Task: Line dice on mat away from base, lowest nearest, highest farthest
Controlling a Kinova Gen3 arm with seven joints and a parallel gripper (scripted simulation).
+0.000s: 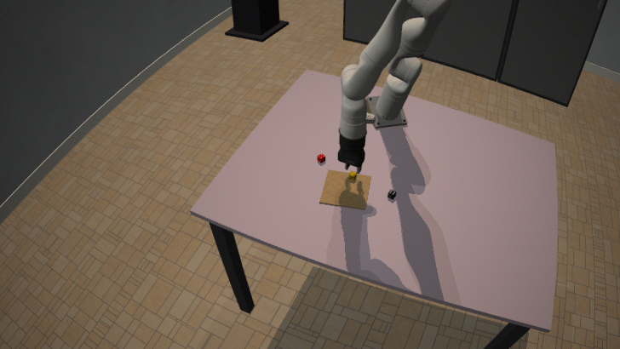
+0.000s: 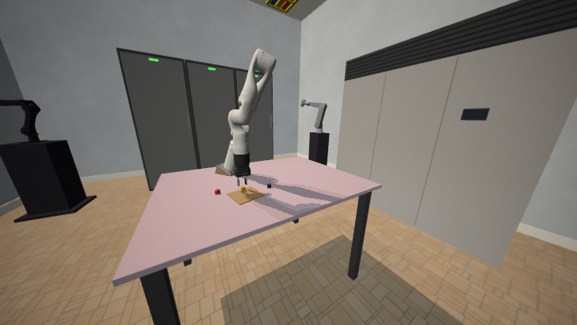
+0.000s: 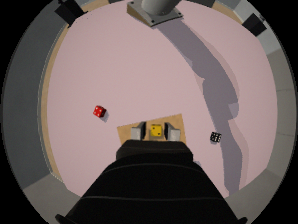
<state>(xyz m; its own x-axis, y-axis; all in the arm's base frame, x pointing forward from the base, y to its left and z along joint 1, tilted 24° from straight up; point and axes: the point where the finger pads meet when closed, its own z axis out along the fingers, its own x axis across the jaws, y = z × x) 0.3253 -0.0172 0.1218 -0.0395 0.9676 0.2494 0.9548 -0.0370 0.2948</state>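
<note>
Now: hand 4 cm above the yellow die and 1 cm short of it. From my hand the other things lie so: square mat 6 cm ahead, 5 cm below, 1 cm to the left; black die 14 cm to the left, 4 cm below, 2 cm ahead; red die 12 cm to the right, 4 cm below, 2 cm behind.
</note>
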